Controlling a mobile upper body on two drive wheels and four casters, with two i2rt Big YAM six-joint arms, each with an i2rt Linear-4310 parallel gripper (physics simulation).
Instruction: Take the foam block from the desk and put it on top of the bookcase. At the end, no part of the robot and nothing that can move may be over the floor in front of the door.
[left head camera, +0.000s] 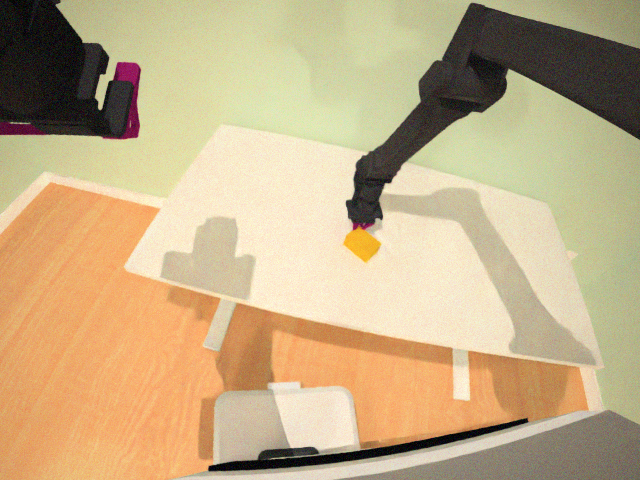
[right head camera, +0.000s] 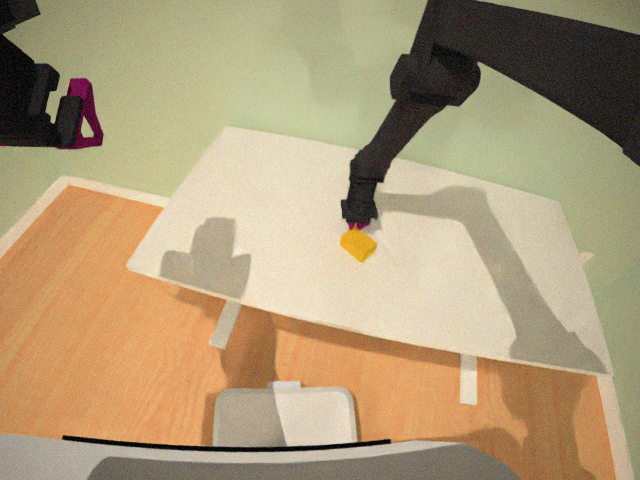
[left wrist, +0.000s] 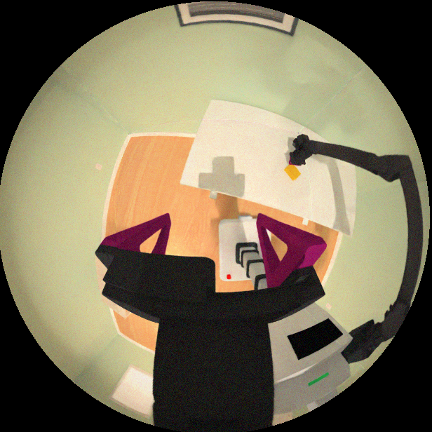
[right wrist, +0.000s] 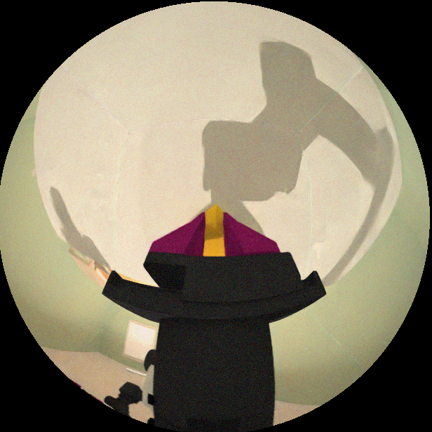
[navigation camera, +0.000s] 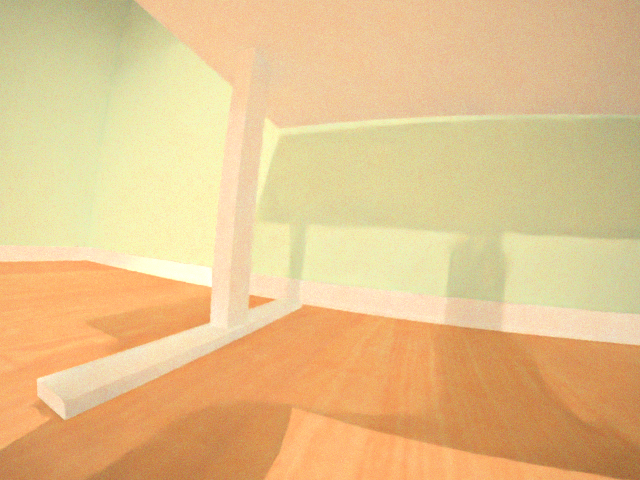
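The yellow foam block is at the white desk, near the middle of its top. My right gripper is shut on the block; in the right wrist view a narrow yellow strip shows between the magenta fingers. Whether the block touches the desk top is hard to tell. My left gripper is open and empty, held high to the left of the desk. The bookcase and the door cannot be made out in these views.
A pale desk leg stands on a long foot under the desk. The robot's light grey base is close to the desk's front edge. Green walls stand behind the desk. A framed picture hangs at the top of the left wrist view.
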